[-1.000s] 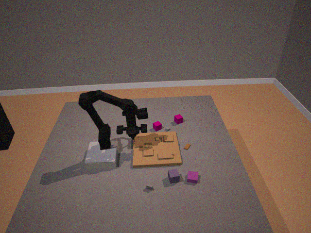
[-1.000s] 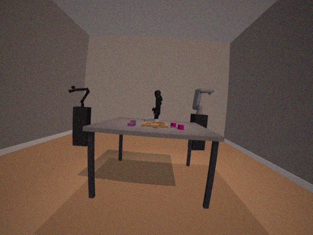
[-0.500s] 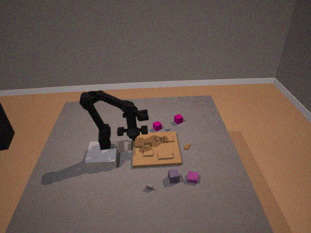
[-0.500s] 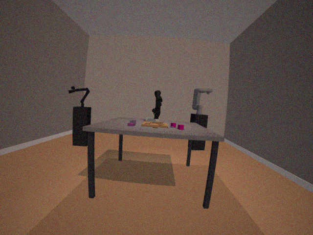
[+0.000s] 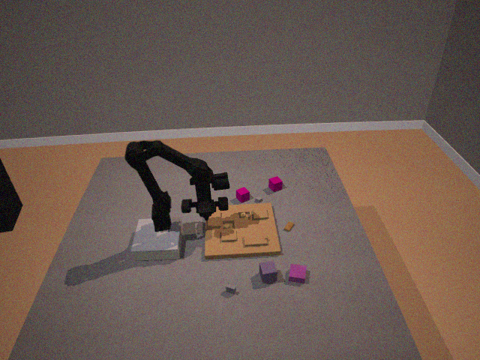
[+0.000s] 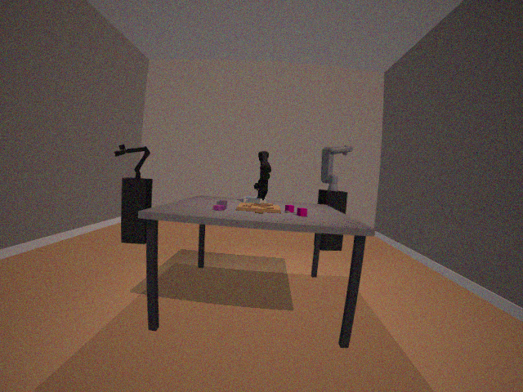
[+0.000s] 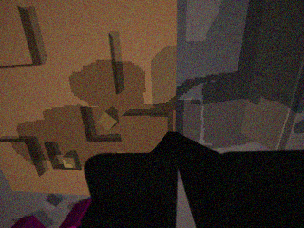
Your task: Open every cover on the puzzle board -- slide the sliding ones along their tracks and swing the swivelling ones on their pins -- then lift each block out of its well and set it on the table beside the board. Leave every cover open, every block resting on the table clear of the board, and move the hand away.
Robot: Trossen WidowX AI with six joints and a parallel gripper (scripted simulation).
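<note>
The tan puzzle board lies 12 cm ahead of my gripper tip, 5 cm to the right of it and 3 cm below it. From my gripper tip the other things lie so: small tan piece 34 cm ahead, 7 cm to the right, 5 cm below; then small grey piece 34 cm to the right, 4 cm below, 3 cm ahead; then purple block 30 cm to the right, 18 cm ahead, 3 cm below.
</note>
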